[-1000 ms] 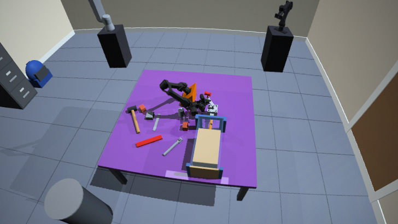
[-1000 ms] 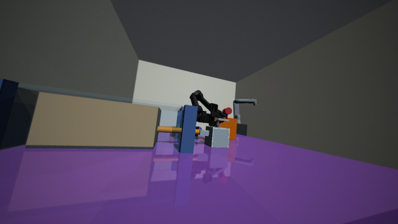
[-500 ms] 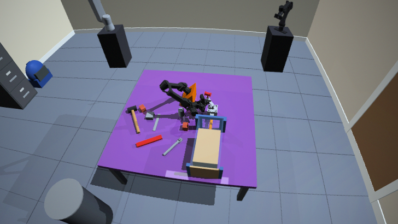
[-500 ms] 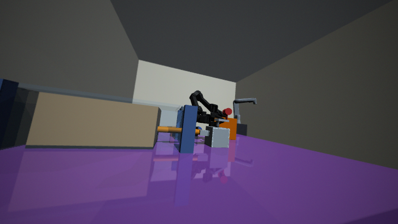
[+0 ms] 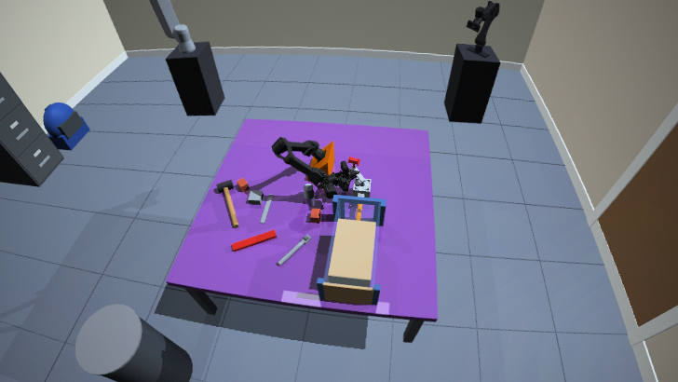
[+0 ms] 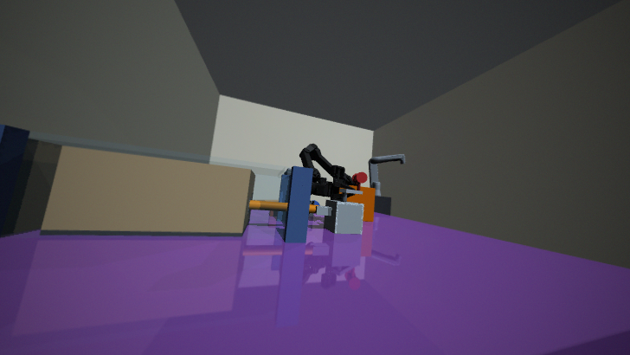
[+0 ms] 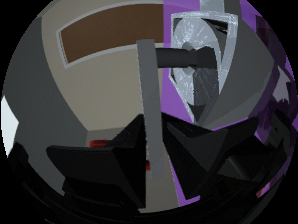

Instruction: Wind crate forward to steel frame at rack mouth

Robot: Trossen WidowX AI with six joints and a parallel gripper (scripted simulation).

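Now: the winch handle 1 cm behind my gripper tip, 1 cm to the right of it and 1 cm above it. Round my gripper tip: grey bar: 17 cm ahead, 50 cm to the right, 12 cm below; then grey winch: 3 cm ahead, 1 cm to the left, 9 cm below; then red knob: 4 cm behind, 3 cm to the right, 4 cm above.
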